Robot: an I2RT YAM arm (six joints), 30 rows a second.
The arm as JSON. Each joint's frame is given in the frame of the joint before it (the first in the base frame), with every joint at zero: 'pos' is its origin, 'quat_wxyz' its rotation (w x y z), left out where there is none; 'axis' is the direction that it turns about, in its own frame. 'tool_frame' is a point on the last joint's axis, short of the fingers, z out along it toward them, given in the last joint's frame.
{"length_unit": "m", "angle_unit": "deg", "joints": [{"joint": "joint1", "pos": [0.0, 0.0, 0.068], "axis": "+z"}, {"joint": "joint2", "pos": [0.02, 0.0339, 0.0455], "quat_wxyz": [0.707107, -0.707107, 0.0, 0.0], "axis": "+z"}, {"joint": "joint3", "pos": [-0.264, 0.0, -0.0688], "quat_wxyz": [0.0, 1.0, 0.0, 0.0], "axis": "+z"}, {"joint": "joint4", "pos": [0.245, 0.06, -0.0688], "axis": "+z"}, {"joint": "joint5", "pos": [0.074, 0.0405, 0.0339], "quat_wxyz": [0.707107, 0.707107, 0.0, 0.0], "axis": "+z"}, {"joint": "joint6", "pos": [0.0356, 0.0, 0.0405], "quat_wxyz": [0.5, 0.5, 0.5, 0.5], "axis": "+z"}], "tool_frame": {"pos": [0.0, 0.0, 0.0], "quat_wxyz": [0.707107, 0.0, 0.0, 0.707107]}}
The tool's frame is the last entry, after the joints.
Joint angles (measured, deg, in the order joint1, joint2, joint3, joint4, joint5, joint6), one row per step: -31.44 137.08 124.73 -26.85 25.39 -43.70; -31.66 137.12 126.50 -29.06 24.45 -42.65; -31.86 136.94 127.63 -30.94 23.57 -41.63; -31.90 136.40 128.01 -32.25 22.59 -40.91; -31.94 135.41 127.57 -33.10 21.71 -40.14; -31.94 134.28 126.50 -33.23 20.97 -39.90; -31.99 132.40 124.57 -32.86 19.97 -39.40; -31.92 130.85 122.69 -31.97 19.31 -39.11; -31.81 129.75 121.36 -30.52 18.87 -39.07; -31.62 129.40 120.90 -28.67 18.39 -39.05; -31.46 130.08 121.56 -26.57 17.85 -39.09; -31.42 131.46 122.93 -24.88 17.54 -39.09; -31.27 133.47 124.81 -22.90 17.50 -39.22; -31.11 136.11 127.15 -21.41 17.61 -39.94; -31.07 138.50 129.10 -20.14 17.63 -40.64
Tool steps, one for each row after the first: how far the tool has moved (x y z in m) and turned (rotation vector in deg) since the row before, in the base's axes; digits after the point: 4 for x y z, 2 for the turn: -0.0013 -0.0010 0.0066 1.16 -0.67 -0.10; -0.0020 -0.0004 0.0054 1.17 -0.54 -0.12; -0.0019 0.0014 0.0051 1.02 -0.51 0.28; -0.0030 0.0020 0.0051 0.95 -0.58 0.16; -0.0029 0.0023 0.0037 0.55 -0.36 0.41; -0.0048 0.0031 0.0060 0.59 -0.95 0.40; -0.0032 0.0032 0.0040 0.19 -0.89 0.40; -0.0012 0.0022 0.0040 -0.39 -1.21 0.43; 0.0019 0.0012 0.0031 -0.65 -1.65 0.56; 0.0051 -0.0010 0.0010 -0.84 -1.91 0.62; 0.0060 -0.0030 -0.0016 -0.73 -1.52 0.30; 0.0083 -0.0033 -0.0039 -1.01 -1.50 0.25; 0.0092 -0.0039 -0.0080 -1.06 -0.50 0.42; 0.0074 -0.0040 -0.0087 -0.82 -0.23 0.36
